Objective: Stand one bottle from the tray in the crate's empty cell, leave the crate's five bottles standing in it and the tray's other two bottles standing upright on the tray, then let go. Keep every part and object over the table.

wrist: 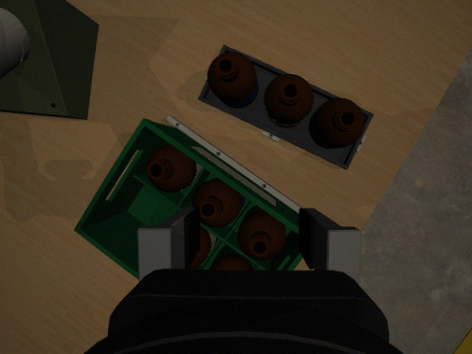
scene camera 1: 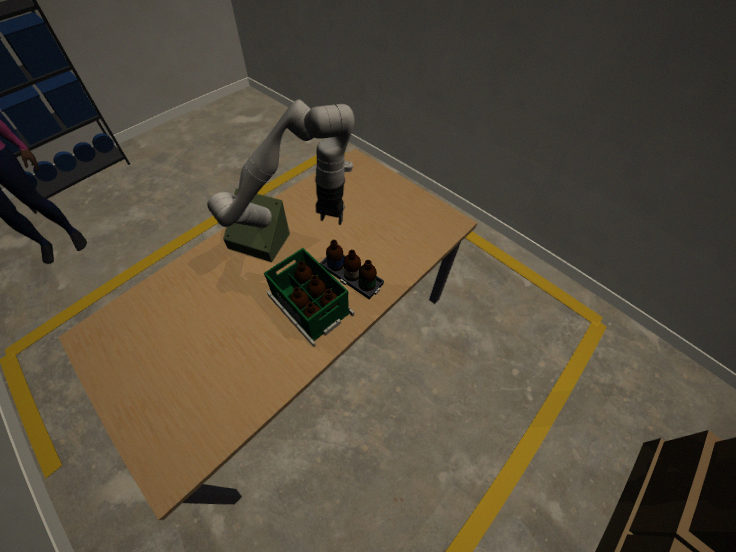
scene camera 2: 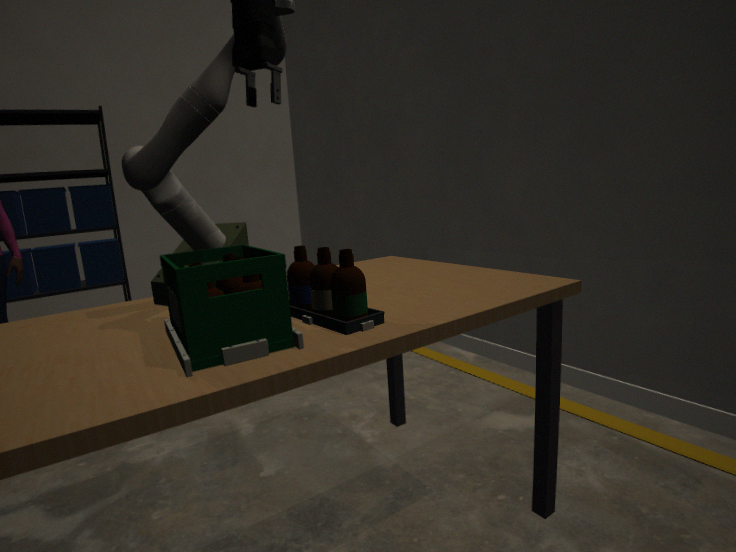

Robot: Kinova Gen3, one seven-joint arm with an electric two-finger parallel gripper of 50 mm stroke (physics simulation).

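Places are measured from the arm's base along level axes (x ahead, y left, z up), in centimetres.
Pixels of known places: gripper, fingertip midpoint: (wrist: 249, 229) (scene camera 1: 331, 220) (scene camera 2: 263, 104); arm's base at its link origin: (wrist: 3, 36) (scene camera 1: 262, 217) (scene camera 2: 212, 246).
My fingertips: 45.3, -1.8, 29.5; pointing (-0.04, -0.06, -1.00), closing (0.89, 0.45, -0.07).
Observation:
For each thing: its top centre in the pictures, then the offset to it from my fingertips, as dx, dy, dz. Level surfaces: height alone.
- dark tray at its top centre: (wrist: 285, 105) (scene camera 2: 326, 306) (scene camera 1: 351, 271) -2.8, +11.9, -42.7
- blue-label bottle at its top centre: (wrist: 225, 65) (scene camera 2: 299, 246) (scene camera 1: 333, 241) -11.7, +11.4, -29.3
- pale-label bottle at its top centre: (wrist: 290, 90) (scene camera 2: 323, 247) (scene camera 1: 351, 252) -2.6, +12.2, -29.3
- green-label bottle at its top centre: (wrist: 348, 118) (scene camera 2: 345, 249) (scene camera 1: 368, 262) +5.6, +12.4, -29.3
- green crate at its top centre: (wrist: 188, 236) (scene camera 2: 216, 254) (scene camera 1: 305, 281) -5.8, -10.6, -27.7
- table's at its surface level: dz -45.3
My gripper (scene camera 1: 331, 221) (scene camera 2: 264, 103) (wrist: 249, 229) is open and empty, high above the table. On the dark tray (scene camera 2: 347, 325) (wrist: 305, 136) three brown bottles stand upright in a row: blue-label bottle (scene camera 1: 334, 256) (scene camera 2: 300, 276) (wrist: 231, 82), pale-label bottle (scene camera 1: 351, 265) (scene camera 2: 322, 279) (wrist: 288, 102) and green-label bottle (scene camera 1: 368, 275) (scene camera 2: 349, 285) (wrist: 336, 125). The green crate (scene camera 1: 319, 326) (scene camera 2: 237, 320) (wrist: 111, 175) holds several brown bottles. Its empty cell (wrist: 147, 207) is the left corner one in the wrist view. My fingers hide part of the crate there.
Pale brackets hug the crate's base; small clips touch the tray. The crate and tray stand close together near the table's (scene camera 1: 178, 368) (scene camera 2: 475, 285) edge. The green arm base (scene camera 1: 255, 237) (wrist: 75, 95) stands behind the crate. A person and a shelf rack are beyond the table.

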